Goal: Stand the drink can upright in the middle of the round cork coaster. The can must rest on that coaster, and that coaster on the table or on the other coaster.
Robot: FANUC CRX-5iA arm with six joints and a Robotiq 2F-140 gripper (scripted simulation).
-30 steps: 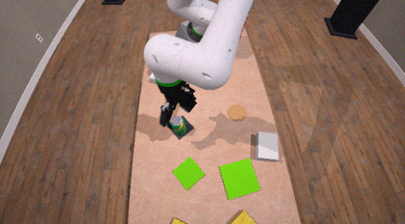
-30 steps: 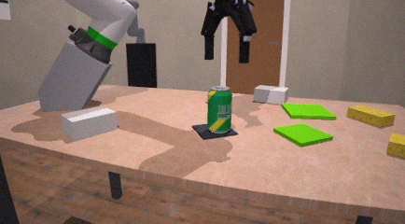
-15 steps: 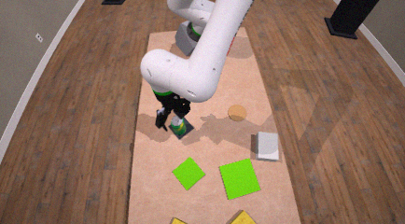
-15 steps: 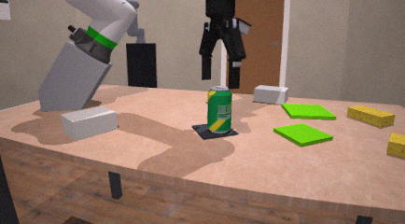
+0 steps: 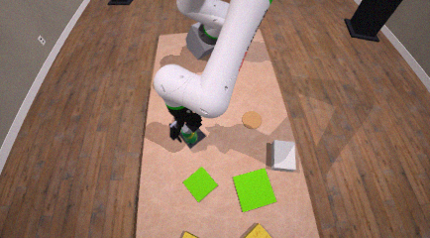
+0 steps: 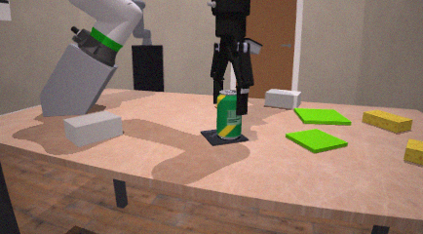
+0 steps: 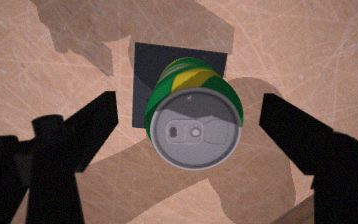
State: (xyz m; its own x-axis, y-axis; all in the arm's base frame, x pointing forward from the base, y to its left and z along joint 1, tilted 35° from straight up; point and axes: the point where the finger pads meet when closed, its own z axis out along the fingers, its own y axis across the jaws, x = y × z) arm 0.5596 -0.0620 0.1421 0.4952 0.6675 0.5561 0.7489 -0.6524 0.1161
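My hand is 3 cm above the yellow drink can. From my hand the other things lie so: dark square coaster 10 cm below, 1 cm behind; round cork coaster 29 cm to the left, 15 cm behind, 10 cm below.
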